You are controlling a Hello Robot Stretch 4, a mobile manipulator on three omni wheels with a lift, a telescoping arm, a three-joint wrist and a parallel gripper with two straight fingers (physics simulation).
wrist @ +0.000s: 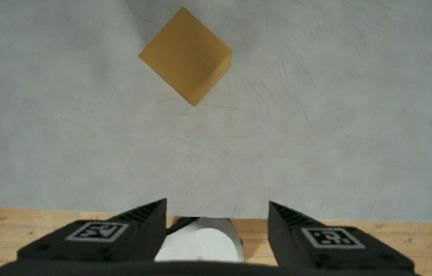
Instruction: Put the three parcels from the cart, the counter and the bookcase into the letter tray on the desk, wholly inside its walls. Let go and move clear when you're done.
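Frame: origin at the robot's base, x ahead, y left, z up, level; metres.
Where they show: gripper, between the fingertips: (217, 218).
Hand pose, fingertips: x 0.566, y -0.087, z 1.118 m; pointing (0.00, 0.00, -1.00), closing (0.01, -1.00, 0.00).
Observation:
After its pixels a point has its place.
A mustard-yellow, box-shaped parcel (185, 55) @(x 0.677, y -0.059, z 1.089 m) rests on the pale grey top of the bookcase (320, 155) @(x 0.601, y -0.182, z 1.033 m), in the upper part of the wrist view, a little left of the middle. It is turned so that a corner points toward the gripper side, and a lighter side face shows at its lower right. My gripper (217, 218) @(x 0.566, y -0.087, z 1.118 m) is open, with its two dark fingers wide apart at the bottom of the view. There is no object between the fingertips. The parcel is apart from both fingers, beyond the tips. The other two parcels, the letter tray and the desk do not show in this view.
The straight front edge of the grey top runs across the lower part of the view, near the fingertips. Below it lies the wooden plank floor (30, 222) @(x 0.090, y 0.929, z -0.027 m). A white rounded object (202, 242) @(x 0.130, y -0.014, z 0.187 m), with dark parts beside it, shows low down between the fingers.

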